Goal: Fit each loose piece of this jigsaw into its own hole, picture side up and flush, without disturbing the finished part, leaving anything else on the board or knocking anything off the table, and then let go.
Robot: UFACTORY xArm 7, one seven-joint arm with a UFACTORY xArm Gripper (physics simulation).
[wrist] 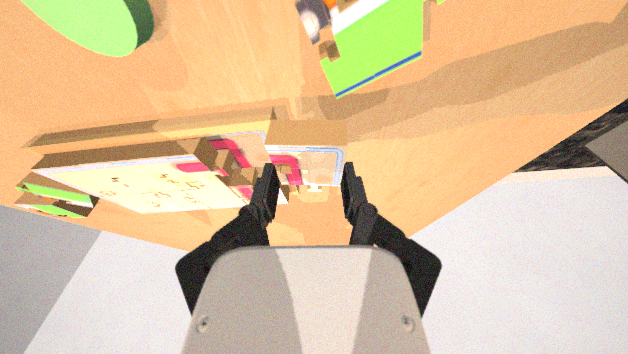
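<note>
My gripper (309,173) is shut on a loose corner piece (322,165) with a pale face, a blue border line and a pink band. The piece is picture side up beside the board's near corner, and its far edge and tan side show past the fingertips; its lower part is partly hidden. The jigsaw board (150,126) lies to the left, with a tan raised rim. Its finished part (150,187) is cream with small dark marks, pink patches and a blue edge line. A gap with tan walls shows near the left finger. Whether the held piece touches the table is unclear.
A bright green piece (382,55) with a blue edge stripe and a dark and orange picture lies at the top right. A green round object (95,22) stands at the top left. Green-edged items (60,192) lie past the board at left. The table edge runs below.
</note>
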